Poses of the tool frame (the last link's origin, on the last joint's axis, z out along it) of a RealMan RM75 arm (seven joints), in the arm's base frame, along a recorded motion.
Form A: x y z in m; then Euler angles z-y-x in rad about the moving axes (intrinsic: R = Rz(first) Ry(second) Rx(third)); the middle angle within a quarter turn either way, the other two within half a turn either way.
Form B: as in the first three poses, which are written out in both.
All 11 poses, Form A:
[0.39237 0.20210 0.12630 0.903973 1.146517 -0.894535]
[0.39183 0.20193 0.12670 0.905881 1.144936 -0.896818]
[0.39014 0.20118 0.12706 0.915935 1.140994 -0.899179]
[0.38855 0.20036 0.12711 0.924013 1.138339 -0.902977]
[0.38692 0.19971 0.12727 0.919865 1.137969 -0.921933]
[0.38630 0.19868 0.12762 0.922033 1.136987 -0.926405]
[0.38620 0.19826 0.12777 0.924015 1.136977 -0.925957]
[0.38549 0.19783 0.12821 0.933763 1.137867 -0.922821]
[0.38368 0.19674 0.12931 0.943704 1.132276 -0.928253]
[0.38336 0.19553 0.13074 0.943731 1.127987 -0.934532]
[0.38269 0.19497 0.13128 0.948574 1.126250 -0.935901]
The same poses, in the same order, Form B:
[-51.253 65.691 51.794 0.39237 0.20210 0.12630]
[-51.384 65.600 51.903 0.39183 0.20193 0.12670]
[-51.519 65.374 52.479 0.39014 0.20118 0.12706]
[-51.737 65.222 52.942 0.38855 0.20036 0.12711]
[-52.823 65.201 52.704 0.38692 0.19971 0.12727]
[-53.079 65.145 52.829 0.38630 0.19868 0.12762]
[-53.053 65.144 52.942 0.38620 0.19826 0.12777]
[-52.874 65.195 53.501 0.38549 0.19783 0.12821]
[-53.185 64.875 54.070 0.38368 0.19674 0.12931]
[-53.545 64.629 54.072 0.38336 0.19553 0.13074]
[-53.623 64.529 54.349 0.38269 0.19497 0.13128]

